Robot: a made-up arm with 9 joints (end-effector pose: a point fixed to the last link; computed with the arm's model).
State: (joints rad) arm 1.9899 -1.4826 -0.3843 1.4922 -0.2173 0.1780 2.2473 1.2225 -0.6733
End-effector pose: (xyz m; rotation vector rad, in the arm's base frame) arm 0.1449 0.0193 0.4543 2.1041 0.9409 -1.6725
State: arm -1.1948 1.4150 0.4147 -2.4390 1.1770 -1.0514 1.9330 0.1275 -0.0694
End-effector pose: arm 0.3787 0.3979 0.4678 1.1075 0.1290 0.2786
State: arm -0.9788 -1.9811 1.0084 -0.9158 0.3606 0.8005 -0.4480 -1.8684 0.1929
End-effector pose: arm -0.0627 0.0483 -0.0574 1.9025 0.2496 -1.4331
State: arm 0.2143 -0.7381 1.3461 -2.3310 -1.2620 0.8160 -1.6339 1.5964 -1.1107
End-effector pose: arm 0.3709 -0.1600 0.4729 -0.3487 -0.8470 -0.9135
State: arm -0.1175 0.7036 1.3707 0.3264 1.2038 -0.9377 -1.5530 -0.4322 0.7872
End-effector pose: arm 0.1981 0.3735 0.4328 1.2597 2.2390 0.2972
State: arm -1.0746 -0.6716 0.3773 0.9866 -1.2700 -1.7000 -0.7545 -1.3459 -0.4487
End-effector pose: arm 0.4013 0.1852 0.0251 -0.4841 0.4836 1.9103
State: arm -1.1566 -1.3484 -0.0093 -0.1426 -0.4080 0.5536 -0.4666 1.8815 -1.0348
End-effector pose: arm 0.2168 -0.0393 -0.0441 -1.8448 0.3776 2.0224
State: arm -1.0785 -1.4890 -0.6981 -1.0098 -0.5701 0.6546 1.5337 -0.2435 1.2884
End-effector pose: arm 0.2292 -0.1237 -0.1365 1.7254 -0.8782 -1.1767
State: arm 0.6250 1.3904 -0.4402 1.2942 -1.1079 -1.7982 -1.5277 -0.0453 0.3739
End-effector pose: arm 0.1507 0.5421 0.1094 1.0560 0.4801 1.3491
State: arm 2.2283 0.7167 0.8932 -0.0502 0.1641 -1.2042 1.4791 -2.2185 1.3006
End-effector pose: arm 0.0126 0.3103 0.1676 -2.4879 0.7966 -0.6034
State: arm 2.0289 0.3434 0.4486 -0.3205 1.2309 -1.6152 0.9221 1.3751 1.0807
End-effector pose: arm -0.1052 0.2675 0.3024 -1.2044 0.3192 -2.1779
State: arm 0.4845 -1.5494 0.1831 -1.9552 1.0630 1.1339 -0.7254 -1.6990 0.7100
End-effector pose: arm 0.2933 0.0583 0.0352 1.1734 1.4485 1.8720
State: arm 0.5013 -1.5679 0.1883 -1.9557 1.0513 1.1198 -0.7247 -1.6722 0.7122
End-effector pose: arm 0.2993 0.0626 0.0343 1.1677 1.3829 1.8997
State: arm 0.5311 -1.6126 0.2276 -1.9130 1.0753 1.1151 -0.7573 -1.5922 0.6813
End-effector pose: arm 0.3020 0.0816 0.0397 1.2529 1.2269 1.9609
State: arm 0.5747 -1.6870 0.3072 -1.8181 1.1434 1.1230 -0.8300 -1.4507 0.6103
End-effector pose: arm 0.3037 0.1145 0.0586 1.4488 0.9495 2.0396
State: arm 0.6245 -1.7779 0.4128 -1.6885 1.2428 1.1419 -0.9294 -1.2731 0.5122
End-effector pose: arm 0.3112 0.1470 0.0939 1.7134 0.5689 2.0860
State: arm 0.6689 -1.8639 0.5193 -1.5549 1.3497 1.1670 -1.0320 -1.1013 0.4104
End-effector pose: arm 0.3271 0.1652 0.1360 1.9687 0.1563 2.0658
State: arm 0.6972 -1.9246 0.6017 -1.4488 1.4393 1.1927 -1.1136 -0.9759 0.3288
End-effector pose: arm 0.3443 0.1686 0.1690 2.1502 -0.1779 2.0017
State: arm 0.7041 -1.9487 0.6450 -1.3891 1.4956 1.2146 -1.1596 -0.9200 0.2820
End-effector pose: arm 0.3532 0.1666 0.1866 2.2464 -0.3461 1.9538
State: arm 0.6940 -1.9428 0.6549 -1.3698 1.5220 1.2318 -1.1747 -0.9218 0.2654
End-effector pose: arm 0.3523 0.1656 0.1927 2.2870 -0.3600 1.9463
